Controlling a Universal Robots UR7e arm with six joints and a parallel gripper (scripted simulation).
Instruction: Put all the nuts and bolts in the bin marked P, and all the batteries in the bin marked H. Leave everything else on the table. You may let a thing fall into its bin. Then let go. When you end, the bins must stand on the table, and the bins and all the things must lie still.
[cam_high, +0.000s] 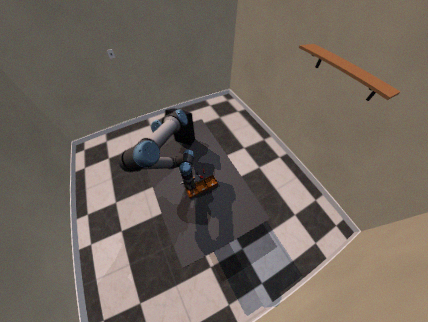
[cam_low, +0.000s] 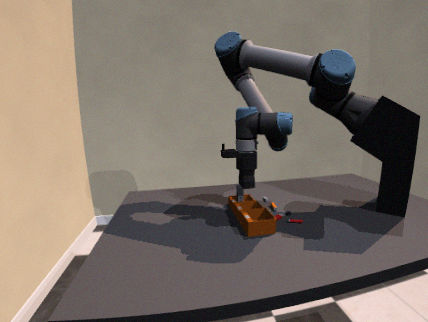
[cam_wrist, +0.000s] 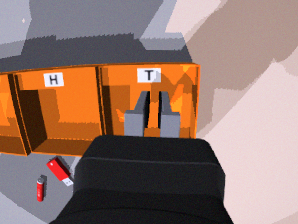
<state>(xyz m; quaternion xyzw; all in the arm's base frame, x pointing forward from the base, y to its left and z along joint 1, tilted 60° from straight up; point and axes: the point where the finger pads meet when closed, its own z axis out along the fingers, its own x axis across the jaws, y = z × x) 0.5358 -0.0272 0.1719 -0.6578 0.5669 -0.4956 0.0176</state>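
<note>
My hand is 90 mm to the right of the orange three-compartment bin, 10 mm short of it and 10 mm above it. The rest, counted from my hand: orange battery (110 mm behind, 60 mm to the left, 30 mm below); then grey bolt (120 mm behind, 30 mm below, 10 mm to the right); then dark nut (130 mm to the left, 130 mm behind, 30 mm below).
</note>
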